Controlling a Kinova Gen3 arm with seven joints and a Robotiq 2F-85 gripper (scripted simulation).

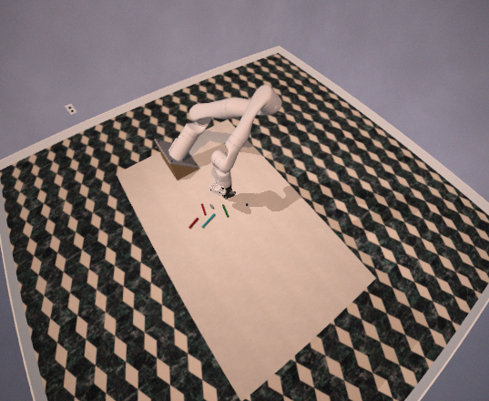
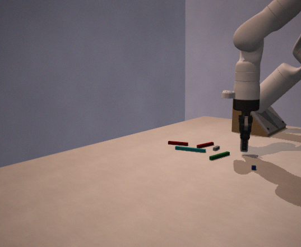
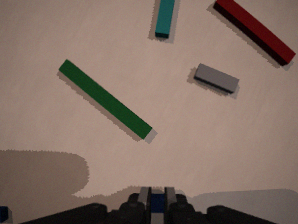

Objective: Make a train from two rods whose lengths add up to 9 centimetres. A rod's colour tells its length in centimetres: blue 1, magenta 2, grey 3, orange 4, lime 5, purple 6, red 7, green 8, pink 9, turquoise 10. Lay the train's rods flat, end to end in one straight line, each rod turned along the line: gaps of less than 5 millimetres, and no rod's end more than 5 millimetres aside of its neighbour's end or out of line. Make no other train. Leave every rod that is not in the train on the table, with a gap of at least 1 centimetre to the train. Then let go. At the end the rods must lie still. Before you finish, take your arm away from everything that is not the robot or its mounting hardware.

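Right now the green rod is 60 mm ahead of my hand, 50 mm to the right of it and 30 mm below it. The rest, counted from my hand: turquoise rod: 50 mm ahead, 160 mm to the right, 30 mm below; grey rod: 10 mm behind, 90 mm to the right, 30 mm below; red rod: 30 mm behind, 140 mm to the right, 30 mm below.
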